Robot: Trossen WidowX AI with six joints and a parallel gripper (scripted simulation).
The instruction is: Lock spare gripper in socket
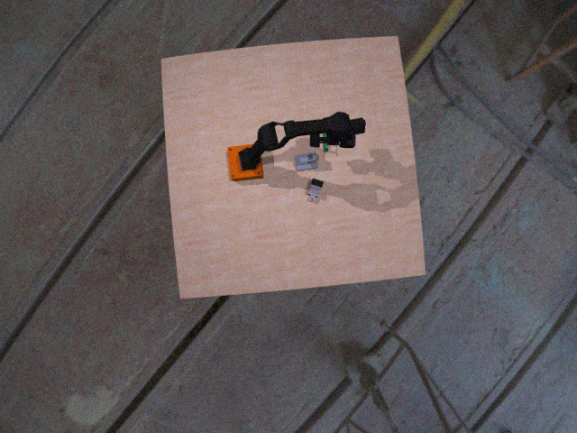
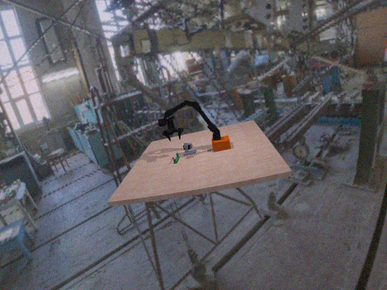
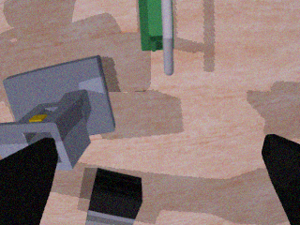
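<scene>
Right now my gripper tip is 60 mm past the spare gripper, 190 mm to the left of it and 140 mm above it. From my gripper tip the other things lie so: mount: 90 mm behind, 30 mm to the right, 110 mm below; green bar: 10 mm ahead, 80 mm to the left, 140 mm below.
</scene>
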